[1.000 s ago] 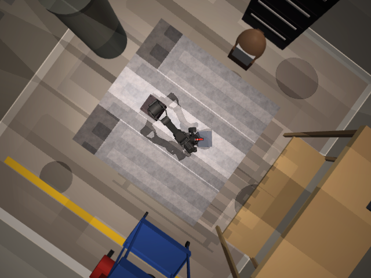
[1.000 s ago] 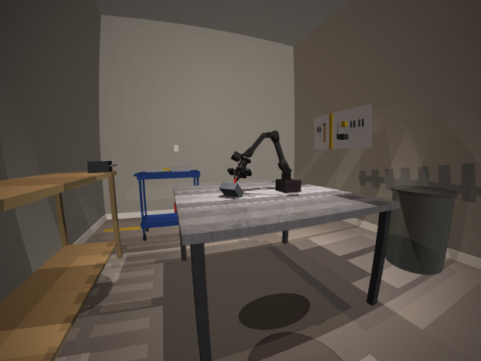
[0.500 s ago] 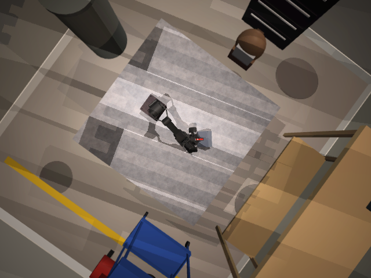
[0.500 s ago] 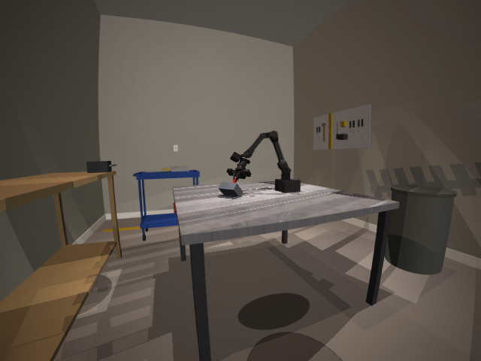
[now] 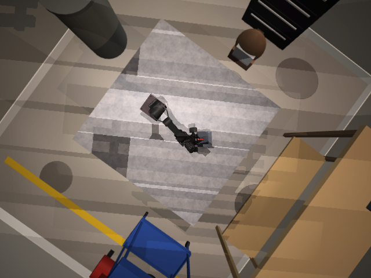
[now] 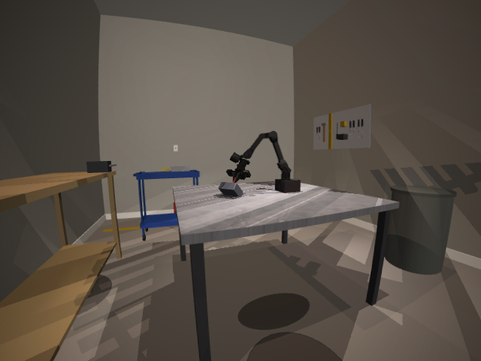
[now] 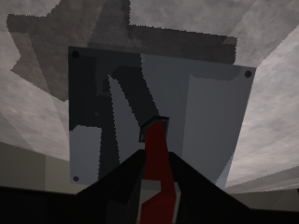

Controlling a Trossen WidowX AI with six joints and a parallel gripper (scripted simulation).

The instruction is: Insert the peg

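My gripper tip is 40 mm short of the grey sloped panel, 30 mm to the right of it and 50 mm above it. Round my gripper tip: red peg 10 mm behind, 10 mm to the right, 10 mm above.
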